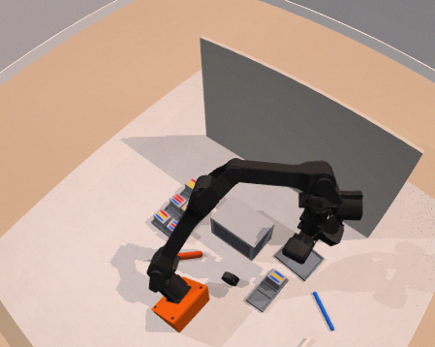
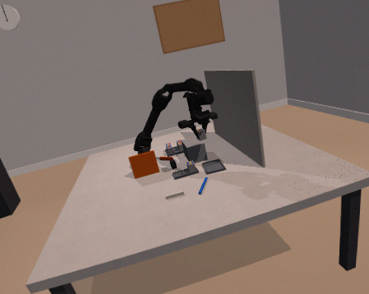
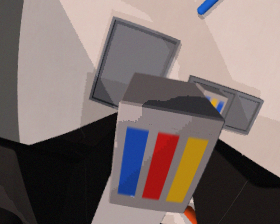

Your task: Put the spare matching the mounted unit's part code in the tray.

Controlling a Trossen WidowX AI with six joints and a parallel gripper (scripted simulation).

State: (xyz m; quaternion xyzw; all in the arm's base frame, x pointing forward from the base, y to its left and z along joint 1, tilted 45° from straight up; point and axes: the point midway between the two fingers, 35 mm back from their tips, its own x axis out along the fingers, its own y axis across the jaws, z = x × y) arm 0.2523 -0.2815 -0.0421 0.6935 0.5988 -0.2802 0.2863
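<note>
Right now the tray is 3 cm ahead of my gripper tip and 17 cm below it. The rest, counted from my gripper tip: mounted unit (1 cm ahead, 21 cm to the left, 13 cm below); then rack (11 cm behind, 3 cm to the left, 17 cm below); then blue pen (9 cm behind, 15 cm to the right, 17 cm below).
</note>
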